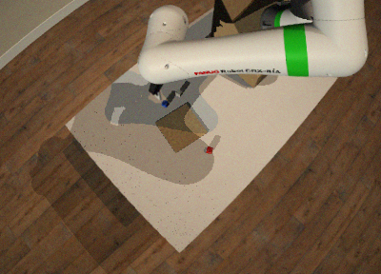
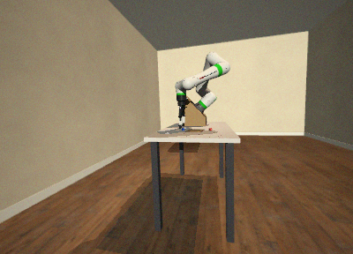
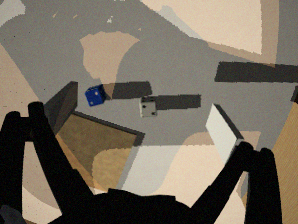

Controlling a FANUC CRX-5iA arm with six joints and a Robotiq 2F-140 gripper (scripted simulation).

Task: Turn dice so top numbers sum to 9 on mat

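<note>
Right now the white die is 2 cm to the left of my hand and 5 cm below it. From my hand the other things lie so: mat (10 cm ahead, 12 cm to the left, 6 cm below); then blue die (6 cm ahead, 1 cm to the left, 5 cm below); then red die (11 cm ahead, 25 cm to the left, 5 cm below).
</note>
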